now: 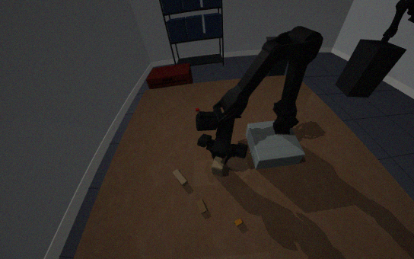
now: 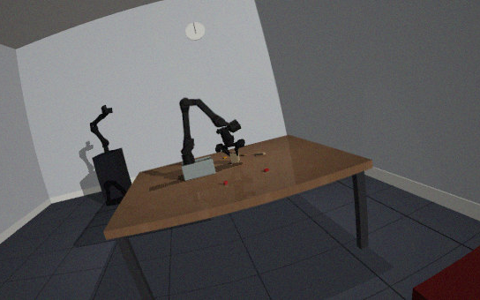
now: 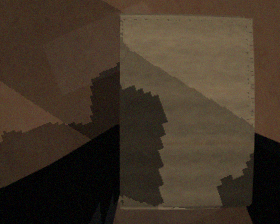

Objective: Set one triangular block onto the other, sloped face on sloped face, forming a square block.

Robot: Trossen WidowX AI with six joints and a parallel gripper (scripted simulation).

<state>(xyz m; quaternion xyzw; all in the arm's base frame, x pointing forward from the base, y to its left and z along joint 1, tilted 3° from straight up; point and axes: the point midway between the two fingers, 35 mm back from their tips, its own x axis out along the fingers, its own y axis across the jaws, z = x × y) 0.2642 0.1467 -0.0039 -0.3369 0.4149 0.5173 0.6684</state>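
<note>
The tan triangular block lies 10 mm to the right of my gripper tip and 10 mm above it. Round my gripper tip: small red piece 380 mm to the right, 170 mm ahead, 40 mm below; small orange block 210 mm to the left, 80 mm behind, 40 mm below.
</note>
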